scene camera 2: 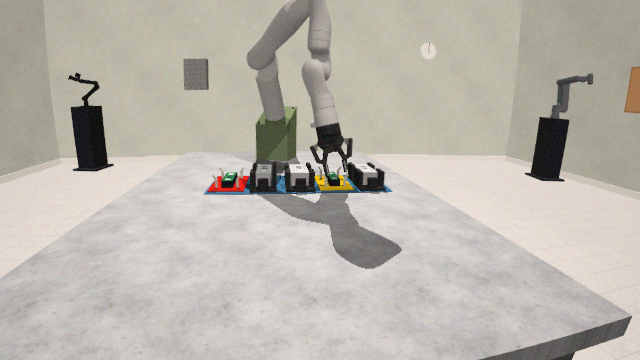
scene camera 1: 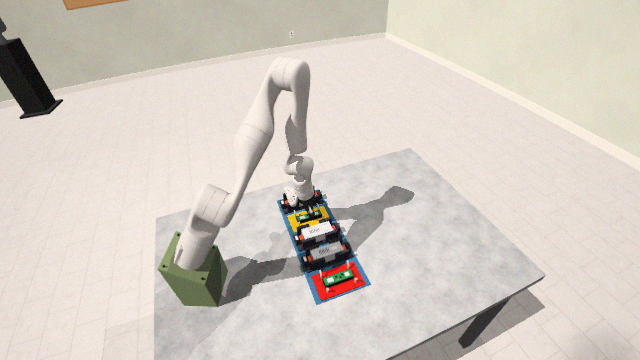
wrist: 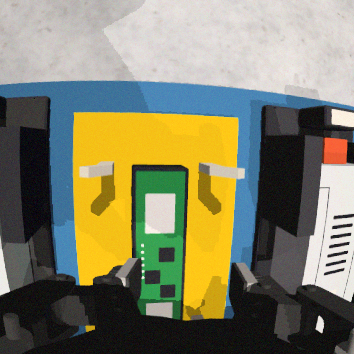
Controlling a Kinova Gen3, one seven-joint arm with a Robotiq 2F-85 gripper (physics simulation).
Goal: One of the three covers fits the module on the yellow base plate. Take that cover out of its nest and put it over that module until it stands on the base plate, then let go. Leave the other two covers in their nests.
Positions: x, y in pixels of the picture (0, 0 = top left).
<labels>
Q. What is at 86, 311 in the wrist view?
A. My gripper.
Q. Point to a yellow base plate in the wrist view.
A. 102, 205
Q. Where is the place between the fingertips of my gripper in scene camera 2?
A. At 337, 173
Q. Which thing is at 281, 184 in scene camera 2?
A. A blue board.
</labels>
